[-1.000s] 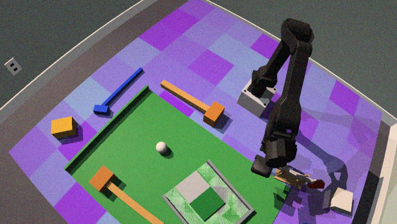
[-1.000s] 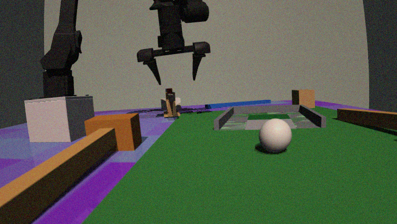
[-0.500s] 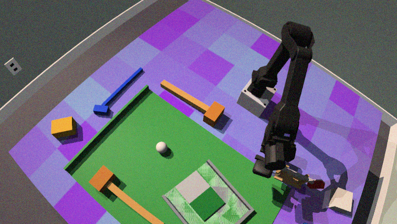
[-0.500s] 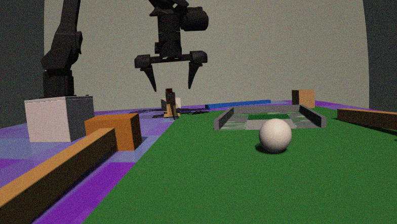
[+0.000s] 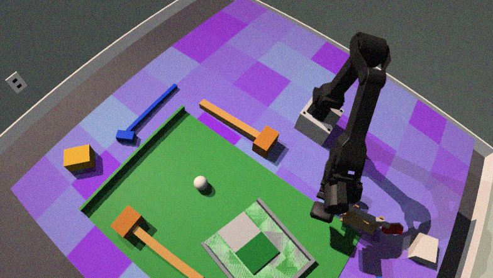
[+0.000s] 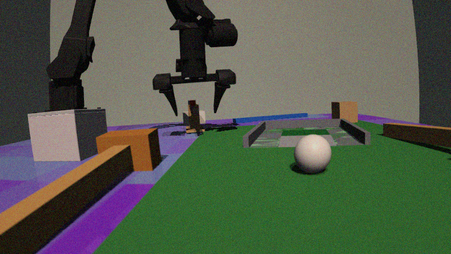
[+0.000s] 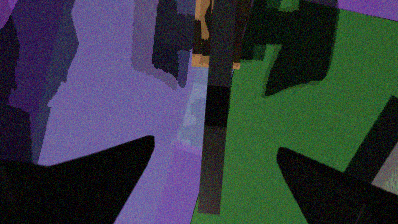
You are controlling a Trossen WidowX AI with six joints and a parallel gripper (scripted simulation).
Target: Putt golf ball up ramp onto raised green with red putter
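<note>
My gripper tip is now 130 mm to the right of the tan putter stand, 30 mm past it and 20 mm above it. Round my gripper tip: white block (370 mm to the left, 60 mm behind, 30 mm below); low green wall (570 mm to the right, 240 mm ahead, 40 mm below); white golf ball (340 mm to the right, 170 mm ahead, 30 mm below).
</note>
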